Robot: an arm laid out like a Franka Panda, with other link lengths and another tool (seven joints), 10 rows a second.
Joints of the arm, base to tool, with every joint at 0 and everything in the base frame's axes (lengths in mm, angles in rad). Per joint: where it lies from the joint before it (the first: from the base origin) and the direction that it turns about. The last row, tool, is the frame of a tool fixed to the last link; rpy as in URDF.
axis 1: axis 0 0 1 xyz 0 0 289.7
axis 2: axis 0 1 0 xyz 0 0 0
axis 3: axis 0 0 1 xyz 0 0 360.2
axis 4: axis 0 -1 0 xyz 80 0 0
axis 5: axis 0 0 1 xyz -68.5 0 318.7
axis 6: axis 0 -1 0 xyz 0 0 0
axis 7: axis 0 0 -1 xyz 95.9 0 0
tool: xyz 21 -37 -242.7 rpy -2.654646 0 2.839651
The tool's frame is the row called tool.
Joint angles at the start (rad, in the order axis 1, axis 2, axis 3, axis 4, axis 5, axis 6, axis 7):
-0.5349, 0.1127, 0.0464, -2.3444, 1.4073, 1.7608, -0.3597
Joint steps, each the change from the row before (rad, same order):
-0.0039, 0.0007, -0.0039, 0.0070, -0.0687, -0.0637, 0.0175
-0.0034, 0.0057, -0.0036, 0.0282, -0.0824, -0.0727, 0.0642
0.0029, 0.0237, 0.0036, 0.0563, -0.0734, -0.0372, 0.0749
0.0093, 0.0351, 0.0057, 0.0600, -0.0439, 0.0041, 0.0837
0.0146, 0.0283, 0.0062, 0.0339, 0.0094, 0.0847, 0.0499
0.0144, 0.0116, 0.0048, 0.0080, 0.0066, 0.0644, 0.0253
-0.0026, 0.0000, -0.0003, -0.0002, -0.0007, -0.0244, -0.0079
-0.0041, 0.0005, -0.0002, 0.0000, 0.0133, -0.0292, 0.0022
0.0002, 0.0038, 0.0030, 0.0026, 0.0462, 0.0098, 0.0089
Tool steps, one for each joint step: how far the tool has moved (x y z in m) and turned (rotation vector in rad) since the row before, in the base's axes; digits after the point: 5 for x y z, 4 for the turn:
-0.01495, 0.01042, 0.00213, 0.0137, 0.0184, 0.0808
-0.01537, 0.00808, 0.00535, 0.0197, 0.0557, 0.0858
-0.00354, 0.00008, 0.00149, -0.0101, 0.0627, 0.0654
0.00739, -0.00495, -0.00394, -0.0237, 0.0694, 0.0202
0.02112, -0.01173, -0.01132, -0.0497, 0.0314, -0.0568
0.01070, -0.00479, -0.00901, -0.0361, 0.0186, -0.0365
-0.00286, 0.00367, 0.00260, 0.0163, -0.0048, 0.0163
-0.00138, 0.00471, 0.00515, 0.0313, 0.0005, 0.0042
0.00983, 0.00126, 0.00452, 0.0252, -0.0052, -0.0394

